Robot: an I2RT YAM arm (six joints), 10 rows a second.
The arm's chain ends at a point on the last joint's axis. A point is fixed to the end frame.
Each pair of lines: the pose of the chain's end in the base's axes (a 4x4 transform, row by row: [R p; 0 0 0 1], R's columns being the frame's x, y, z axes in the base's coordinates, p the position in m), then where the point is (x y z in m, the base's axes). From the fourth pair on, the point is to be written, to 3 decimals.
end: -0.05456 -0.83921 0.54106 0.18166; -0.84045 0.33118 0.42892 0.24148; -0.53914 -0.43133 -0.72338 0.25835; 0 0 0 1
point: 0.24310 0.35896 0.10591
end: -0.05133 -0.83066 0.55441 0.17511; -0.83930 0.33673 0.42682 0.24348; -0.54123 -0.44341 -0.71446 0.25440; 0 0 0 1
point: 0.23952 0.36082 0.10309
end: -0.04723 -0.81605 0.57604 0.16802; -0.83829 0.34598 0.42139 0.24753; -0.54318 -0.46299 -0.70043 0.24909; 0 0 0 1
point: 0.23732 0.36429 0.09950
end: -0.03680 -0.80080 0.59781 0.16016; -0.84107 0.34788 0.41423 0.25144; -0.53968 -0.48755 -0.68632 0.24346; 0 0 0 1
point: 0.234 0.367 0.095
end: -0.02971 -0.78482 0.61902 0.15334; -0.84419 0.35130 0.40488 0.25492; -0.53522 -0.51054 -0.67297 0.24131; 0 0 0 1
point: 0.232 0.369 0.094
